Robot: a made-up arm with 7 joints. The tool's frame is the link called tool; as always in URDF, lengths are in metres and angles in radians. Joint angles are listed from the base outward. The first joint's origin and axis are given. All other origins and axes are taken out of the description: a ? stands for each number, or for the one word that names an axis. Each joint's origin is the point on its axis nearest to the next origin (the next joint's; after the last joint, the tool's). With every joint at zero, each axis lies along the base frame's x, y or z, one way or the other. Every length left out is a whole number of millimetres.
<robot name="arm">
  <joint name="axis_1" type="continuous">
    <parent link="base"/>
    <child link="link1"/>
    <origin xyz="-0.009 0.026 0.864"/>
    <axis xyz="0 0 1"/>
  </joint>
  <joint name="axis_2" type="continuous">
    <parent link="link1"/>
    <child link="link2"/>
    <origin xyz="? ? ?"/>
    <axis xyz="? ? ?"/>
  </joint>
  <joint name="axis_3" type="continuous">
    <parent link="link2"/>
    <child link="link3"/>
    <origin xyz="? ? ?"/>
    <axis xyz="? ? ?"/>
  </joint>
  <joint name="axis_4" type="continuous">
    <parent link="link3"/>
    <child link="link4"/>
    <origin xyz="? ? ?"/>
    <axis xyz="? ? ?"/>
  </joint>
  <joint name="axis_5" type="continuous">
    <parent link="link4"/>
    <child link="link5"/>
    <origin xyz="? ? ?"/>
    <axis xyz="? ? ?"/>
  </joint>
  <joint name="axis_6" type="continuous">
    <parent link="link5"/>
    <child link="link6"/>
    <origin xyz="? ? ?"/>
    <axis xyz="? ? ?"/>
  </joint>
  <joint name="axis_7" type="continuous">
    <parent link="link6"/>
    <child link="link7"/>
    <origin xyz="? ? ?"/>
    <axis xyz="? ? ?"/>
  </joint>
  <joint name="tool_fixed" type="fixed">
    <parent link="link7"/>
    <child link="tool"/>
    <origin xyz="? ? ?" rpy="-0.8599 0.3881 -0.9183"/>
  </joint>
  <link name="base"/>
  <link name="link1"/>
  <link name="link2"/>
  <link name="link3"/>
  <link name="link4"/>
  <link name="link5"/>
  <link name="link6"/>
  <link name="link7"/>
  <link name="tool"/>
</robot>
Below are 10 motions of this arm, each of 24 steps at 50 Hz.
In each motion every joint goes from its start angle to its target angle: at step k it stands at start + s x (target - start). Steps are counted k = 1, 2, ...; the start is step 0. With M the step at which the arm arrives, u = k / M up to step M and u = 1 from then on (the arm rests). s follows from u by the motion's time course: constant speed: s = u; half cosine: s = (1 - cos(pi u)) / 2; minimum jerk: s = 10 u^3 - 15 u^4 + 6 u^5.
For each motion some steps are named. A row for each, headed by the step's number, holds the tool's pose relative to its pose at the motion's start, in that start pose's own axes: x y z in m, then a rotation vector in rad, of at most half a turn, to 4 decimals.
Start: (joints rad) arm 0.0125 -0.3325 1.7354 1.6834 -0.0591 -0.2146 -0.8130
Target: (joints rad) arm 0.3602 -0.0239 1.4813 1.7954 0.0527 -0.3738 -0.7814
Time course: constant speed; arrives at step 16
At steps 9, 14, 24:
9: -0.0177 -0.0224 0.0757 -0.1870 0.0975 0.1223
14: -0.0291 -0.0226 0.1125 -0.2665 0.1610 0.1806
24: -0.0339 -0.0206 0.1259 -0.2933 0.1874 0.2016

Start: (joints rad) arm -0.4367 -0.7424 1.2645 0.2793 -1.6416 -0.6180 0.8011
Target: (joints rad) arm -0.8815 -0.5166 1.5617 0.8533 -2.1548 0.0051 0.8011
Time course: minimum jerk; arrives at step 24
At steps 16, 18, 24:
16: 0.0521 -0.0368 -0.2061 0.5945 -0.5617 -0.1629
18: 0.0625 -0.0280 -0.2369 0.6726 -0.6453 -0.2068
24: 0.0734 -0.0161 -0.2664 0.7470 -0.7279 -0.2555

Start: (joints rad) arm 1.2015 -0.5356 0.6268 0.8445 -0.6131 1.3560 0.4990
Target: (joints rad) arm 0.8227 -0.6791 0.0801 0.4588 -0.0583 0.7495 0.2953
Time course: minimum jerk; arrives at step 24
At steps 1, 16, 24:
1: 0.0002 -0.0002 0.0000 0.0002 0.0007 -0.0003
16: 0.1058 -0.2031 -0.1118 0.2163 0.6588 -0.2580
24: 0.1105 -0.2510 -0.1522 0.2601 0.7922 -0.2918

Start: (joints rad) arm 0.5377 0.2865 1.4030 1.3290 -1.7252 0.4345 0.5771
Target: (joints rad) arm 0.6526 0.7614 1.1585 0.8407 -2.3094 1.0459 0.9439
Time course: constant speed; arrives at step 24
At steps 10, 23, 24:
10: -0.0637 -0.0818 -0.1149 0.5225 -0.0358 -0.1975
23: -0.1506 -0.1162 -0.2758 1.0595 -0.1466 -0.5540
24: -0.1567 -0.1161 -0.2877 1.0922 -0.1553 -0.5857

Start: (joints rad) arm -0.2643 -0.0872 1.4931 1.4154 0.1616 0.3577 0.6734
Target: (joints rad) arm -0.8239 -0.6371 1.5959 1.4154 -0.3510 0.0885 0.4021
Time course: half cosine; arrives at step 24
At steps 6, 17, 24:
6: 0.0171 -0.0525 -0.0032 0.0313 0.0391 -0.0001
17: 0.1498 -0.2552 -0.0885 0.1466 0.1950 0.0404
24: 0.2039 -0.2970 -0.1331 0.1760 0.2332 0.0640

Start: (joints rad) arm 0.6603 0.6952 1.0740 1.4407 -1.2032 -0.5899 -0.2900
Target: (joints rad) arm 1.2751 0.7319 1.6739 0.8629 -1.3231 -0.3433 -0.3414
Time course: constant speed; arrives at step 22
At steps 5, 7, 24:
5: 0.0363 0.0479 -0.0896 0.3053 -0.2061 -0.0470
7: 0.0584 0.0739 -0.1196 0.4257 -0.2909 -0.0609
24: 0.3151 0.3203 -0.1589 1.2811 -0.9712 -0.0770

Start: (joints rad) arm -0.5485 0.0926 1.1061 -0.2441 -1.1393 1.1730 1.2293
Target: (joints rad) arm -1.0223 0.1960 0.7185 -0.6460 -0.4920 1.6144 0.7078
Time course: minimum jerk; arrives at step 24
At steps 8, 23, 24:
8: -0.0530 -0.0024 -0.0179 -0.0432 -0.2336 -0.0257
23: -0.2071 0.0351 -0.1483 -0.2429 -1.1821 -0.0481
24: -0.2072 0.0352 -0.1485 -0.2431 -1.1829 -0.0480

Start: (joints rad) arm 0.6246 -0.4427 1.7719 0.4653 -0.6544 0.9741 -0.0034
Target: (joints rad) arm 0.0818 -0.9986 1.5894 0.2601 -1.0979 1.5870 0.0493
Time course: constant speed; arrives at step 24
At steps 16, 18, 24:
16: 0.0184 -0.1605 -0.2489 0.4097 0.2569 -0.7304
18: 0.0092 -0.1735 -0.2828 0.4375 0.2843 -0.8280
24: -0.0293 -0.2010 -0.3842 0.4860 0.3643 -1.1196

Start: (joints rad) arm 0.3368 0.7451 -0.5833 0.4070 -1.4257 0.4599 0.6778
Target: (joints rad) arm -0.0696 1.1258 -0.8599 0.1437 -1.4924 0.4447 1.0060
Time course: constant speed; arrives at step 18
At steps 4, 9, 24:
4: 0.0305 -0.0889 -0.0262 0.2345 0.1021 -0.0020
9: 0.0586 -0.1965 -0.0820 0.5372 0.2064 0.0037
24: 0.0832 -0.3607 -0.2387 1.0997 0.3302 0.0347

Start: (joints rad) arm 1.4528 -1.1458 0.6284 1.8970 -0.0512 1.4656 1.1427
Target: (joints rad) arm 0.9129 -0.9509 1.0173 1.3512 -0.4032 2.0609 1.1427
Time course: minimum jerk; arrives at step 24
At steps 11, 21, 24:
11: -0.1067 -0.0742 -0.1090 -0.0843 -0.6255 0.2697
21: -0.1555 -0.1992 -0.3135 -0.0908 -1.5013 0.5334
24: -0.1552 -0.2026 -0.3197 -0.0897 -1.5268 0.5385

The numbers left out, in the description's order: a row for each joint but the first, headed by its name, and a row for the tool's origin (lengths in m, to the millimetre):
axis_2: xyz 0.011 -0.094 0, axis 0 -1 0
axis_3: xyz -0.008 0 0.421, axis 0 0 1
axis_4: xyz 0.006 0.028 0, axis 0 1 0
axis_5: xyz -0.013 0 0.263, axis 0 0 1
axis_6: xyz -0.006 -0.107 0, axis 0 -1 0
axis_7: xyz -0.019 0 0.109, axis 1 0 0
tool: xyz 0 -0.011 -0.01

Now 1 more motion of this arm.
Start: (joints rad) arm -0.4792 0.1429 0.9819 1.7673 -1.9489 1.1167 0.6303
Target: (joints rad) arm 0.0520 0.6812 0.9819 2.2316 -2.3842 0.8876 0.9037
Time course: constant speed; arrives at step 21
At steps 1, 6, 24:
1: -0.0187 -0.0041 -0.0038 0.0063 -0.0133 -0.0324
6: -0.1080 -0.0135 -0.0324 0.0502 -0.0684 -0.1981
24: -0.3054 0.0646 -0.1670 0.2943 -0.1315 -0.6969

